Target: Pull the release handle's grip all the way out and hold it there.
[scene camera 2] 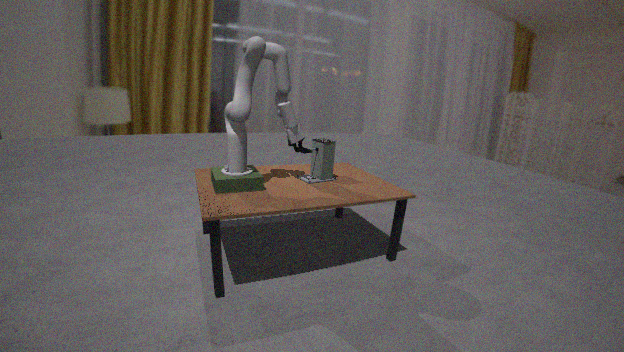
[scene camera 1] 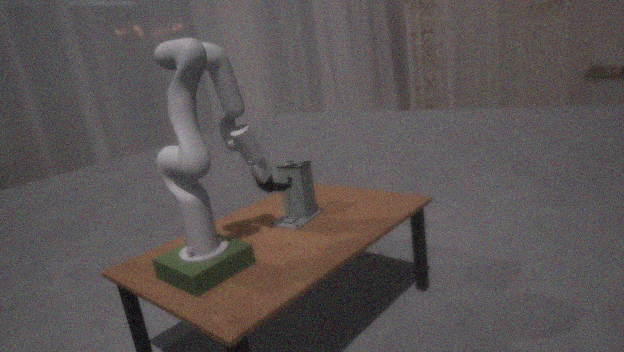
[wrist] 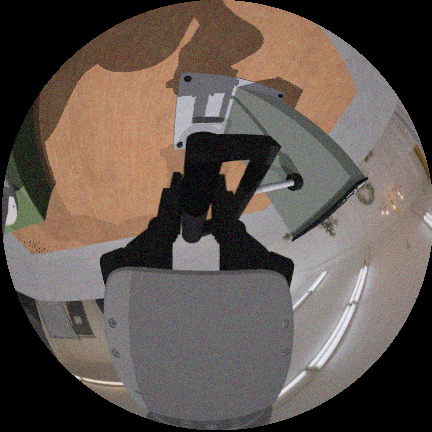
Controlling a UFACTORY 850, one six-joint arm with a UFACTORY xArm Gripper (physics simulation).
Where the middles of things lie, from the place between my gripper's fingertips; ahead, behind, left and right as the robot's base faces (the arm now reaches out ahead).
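With the pale base plate [wrist: 203, 100] to measure from, my hand is 1 cm to the left of it and 14 cm short of it. The hand is also 19 cm above that plate.
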